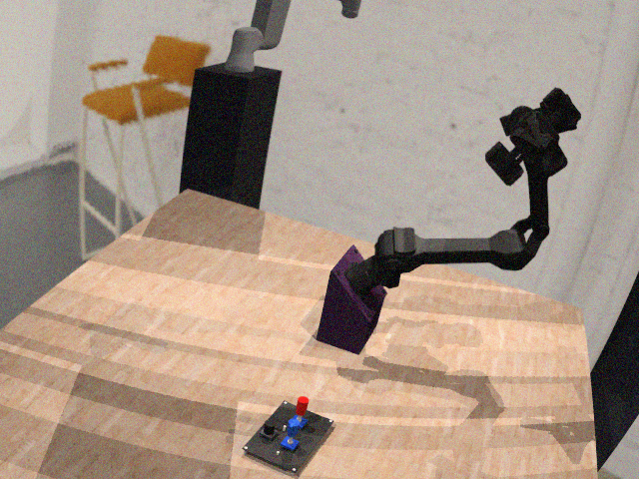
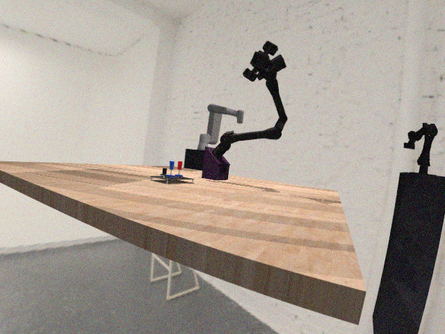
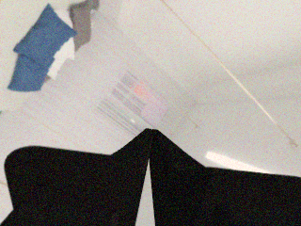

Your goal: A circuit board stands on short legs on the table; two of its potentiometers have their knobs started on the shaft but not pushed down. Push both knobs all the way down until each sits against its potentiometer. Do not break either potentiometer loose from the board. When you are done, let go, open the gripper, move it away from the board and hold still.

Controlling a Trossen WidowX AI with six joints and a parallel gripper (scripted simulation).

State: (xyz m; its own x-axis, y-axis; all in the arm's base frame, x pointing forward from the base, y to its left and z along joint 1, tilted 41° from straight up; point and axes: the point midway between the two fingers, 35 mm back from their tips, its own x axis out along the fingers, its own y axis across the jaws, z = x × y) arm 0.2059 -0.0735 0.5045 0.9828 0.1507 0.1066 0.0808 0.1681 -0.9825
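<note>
My gripper tip is 120 mm short of the red knob, 240 mm to the left of it and 510 mm above it. Also, from my gripper tip: blue knob 180 mm ahead, 230 mm to the right, 500 mm below.
</note>
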